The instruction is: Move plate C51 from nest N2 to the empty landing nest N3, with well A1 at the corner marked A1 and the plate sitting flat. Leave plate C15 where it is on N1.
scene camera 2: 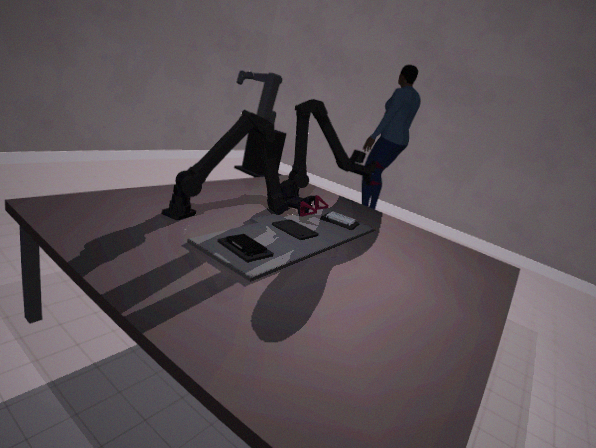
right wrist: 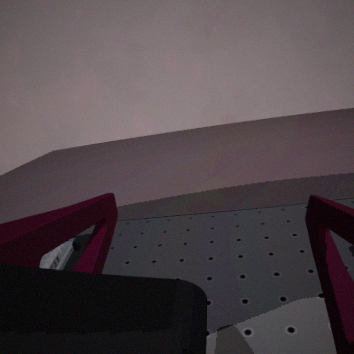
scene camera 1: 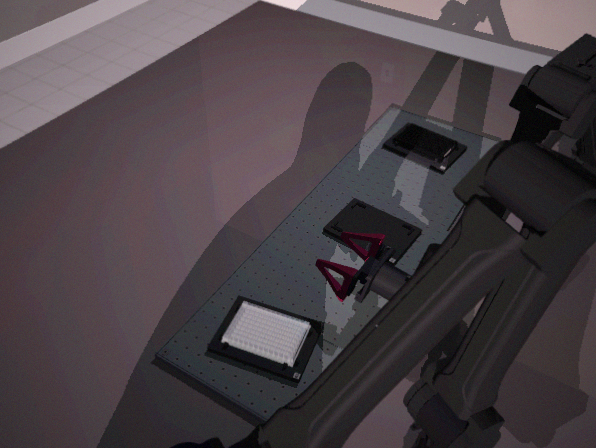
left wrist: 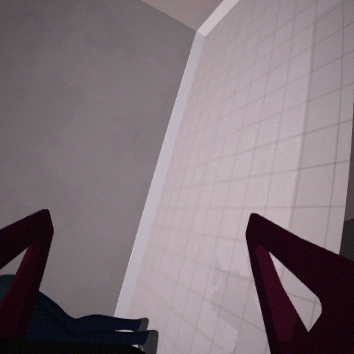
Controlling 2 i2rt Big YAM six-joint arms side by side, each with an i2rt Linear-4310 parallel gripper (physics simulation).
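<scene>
A white plate [scene camera 1: 265,332] [scene camera 2: 341,218] [right wrist: 57,257] sits in a dark nest at the lower left of scene camera 1. A black plate [scene camera 1: 420,142] [scene camera 2: 245,246] sits in a nest at the board's far end there. The middle nest [scene camera 1: 370,220] [scene camera 2: 296,229] holds no plate. Plate and nest labels are too small to read. My right gripper [scene camera 1: 330,247] [scene camera 2: 320,209] [right wrist: 208,205] is open and empty, over the board between the middle nest and the white plate in scene camera 1. My left gripper [scene camera 2: 377,174] [left wrist: 150,222] is open and empty, raised away from the board.
The perforated board [scene camera 1: 270,280] [scene camera 2: 295,250] [right wrist: 235,255] lies on the table [scene camera 1: 125,165] [scene camera 2: 410,320]. The right arm's links cover the right side of scene camera 1. A person [scene camera 2: 404,115] [left wrist: 90,330] stands behind the left gripper in scene camera 2. A grey arm [scene camera 2: 270,95] stands behind the table.
</scene>
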